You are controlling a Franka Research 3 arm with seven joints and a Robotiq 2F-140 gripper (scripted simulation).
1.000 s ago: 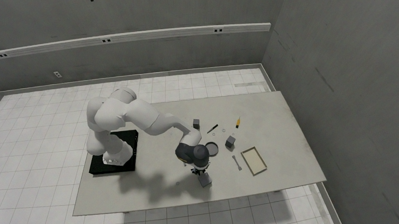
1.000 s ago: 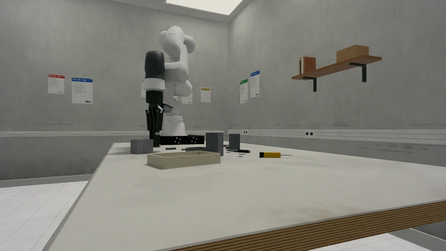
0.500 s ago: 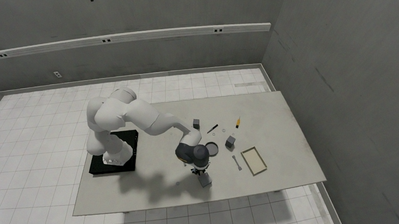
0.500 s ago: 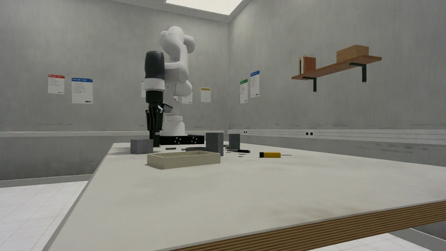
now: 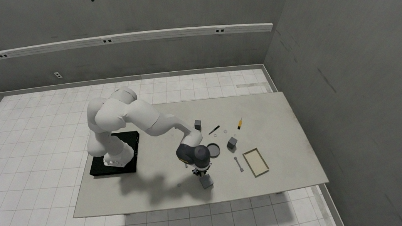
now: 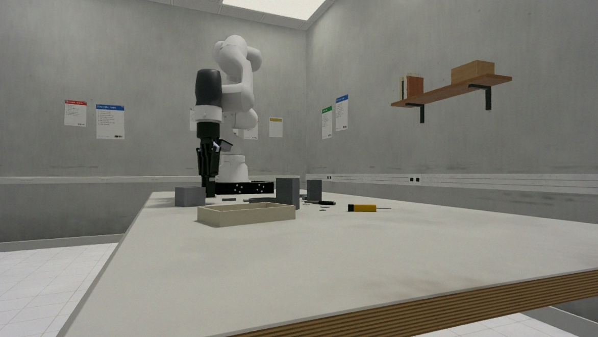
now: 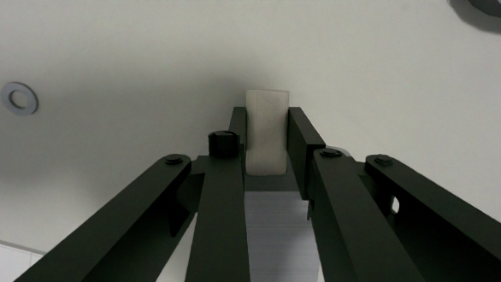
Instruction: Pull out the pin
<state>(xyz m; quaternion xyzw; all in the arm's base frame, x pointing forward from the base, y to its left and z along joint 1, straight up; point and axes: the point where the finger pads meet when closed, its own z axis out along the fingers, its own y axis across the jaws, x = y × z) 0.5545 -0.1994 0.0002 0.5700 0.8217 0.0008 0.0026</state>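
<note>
Right now the flat grey bar is 110 mm behind my hand, 90 mm to the left of it and 50 mm below it. Round my hand: wrench 280 mm ahead, 30 mm to the left, 50 mm below; then short rod 50 mm behind, 160 mm to the left, 50 mm below; then round dish 110 mm ahead, 170 mm to the left, 50 mm below.
</note>
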